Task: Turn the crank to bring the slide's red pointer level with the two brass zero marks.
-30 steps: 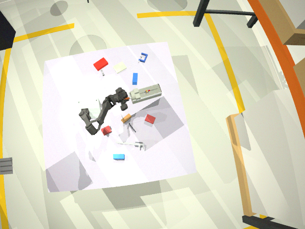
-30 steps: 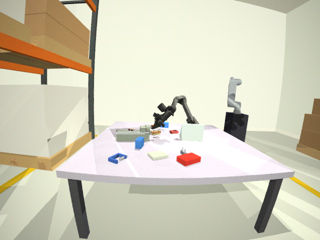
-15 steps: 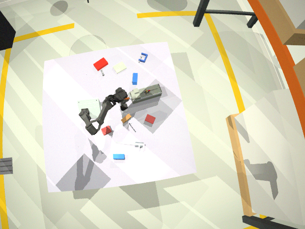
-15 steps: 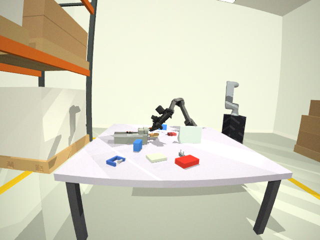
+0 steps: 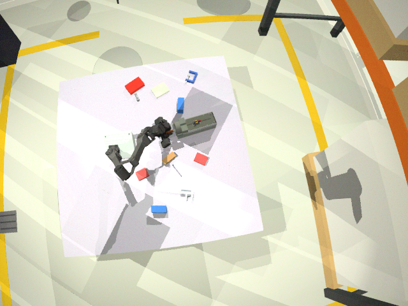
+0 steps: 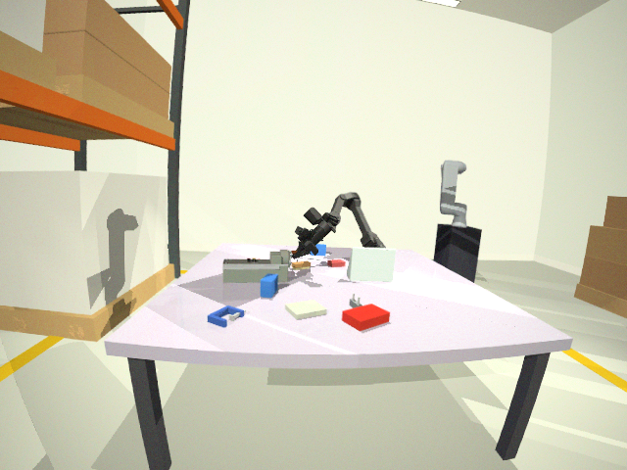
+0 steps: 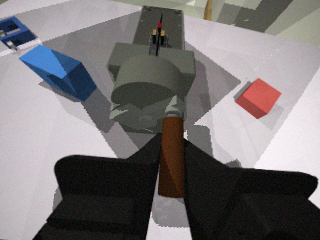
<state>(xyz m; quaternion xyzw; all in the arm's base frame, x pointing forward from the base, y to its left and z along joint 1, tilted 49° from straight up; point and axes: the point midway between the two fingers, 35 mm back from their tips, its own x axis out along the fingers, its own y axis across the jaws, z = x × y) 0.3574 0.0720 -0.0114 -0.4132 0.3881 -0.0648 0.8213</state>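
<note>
The crank is 10 mm to the left of my gripper tip and 20 mm above it. Also, from my gripper tip: red pointer 180 mm ahead, 60 mm to the left; then orange-brown crank handle 20 mm behind, 30 mm above; then brown block 30 mm behind, 140 mm to the right, 70 mm below.
</note>
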